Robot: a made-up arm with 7 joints.
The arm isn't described. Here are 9 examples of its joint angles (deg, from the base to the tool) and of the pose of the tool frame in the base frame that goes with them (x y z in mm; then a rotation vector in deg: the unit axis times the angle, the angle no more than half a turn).
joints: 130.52 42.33 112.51 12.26 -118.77 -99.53 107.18
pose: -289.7 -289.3 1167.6 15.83 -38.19 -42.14
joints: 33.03 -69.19 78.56 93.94 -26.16 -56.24 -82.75
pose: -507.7 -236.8 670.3 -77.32 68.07 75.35
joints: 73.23 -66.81 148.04 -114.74 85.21 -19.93 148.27
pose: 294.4 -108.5 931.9 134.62 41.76 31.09
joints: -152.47 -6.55 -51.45 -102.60 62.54 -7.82 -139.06
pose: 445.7 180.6 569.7 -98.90 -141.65 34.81
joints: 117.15 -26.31 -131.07 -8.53 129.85 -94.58 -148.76
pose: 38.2 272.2 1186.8 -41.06 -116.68 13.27
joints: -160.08 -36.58 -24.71 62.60 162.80 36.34 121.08
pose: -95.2 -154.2 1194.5 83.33 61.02 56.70
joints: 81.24 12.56 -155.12 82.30 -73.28 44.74 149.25
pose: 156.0 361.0 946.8 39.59 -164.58 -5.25
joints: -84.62 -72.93 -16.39 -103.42 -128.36 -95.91 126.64
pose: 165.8 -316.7 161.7 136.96 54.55 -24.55
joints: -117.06 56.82 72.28 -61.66 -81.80 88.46 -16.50
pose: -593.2 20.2 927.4 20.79 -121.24 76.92
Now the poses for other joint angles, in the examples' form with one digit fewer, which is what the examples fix.
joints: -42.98 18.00 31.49 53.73 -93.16 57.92 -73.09
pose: 484 150 994 12.2 51.1 -12.5
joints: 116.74 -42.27 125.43 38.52 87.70 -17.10 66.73
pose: 16 595 919 -14.8 144.0 45.7
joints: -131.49 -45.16 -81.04 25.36 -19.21 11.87 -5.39
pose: 190 -491 1120 133.0 12.2 57.0
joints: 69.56 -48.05 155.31 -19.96 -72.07 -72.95 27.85
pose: 54 401 1141 21.9 27.3 -57.3
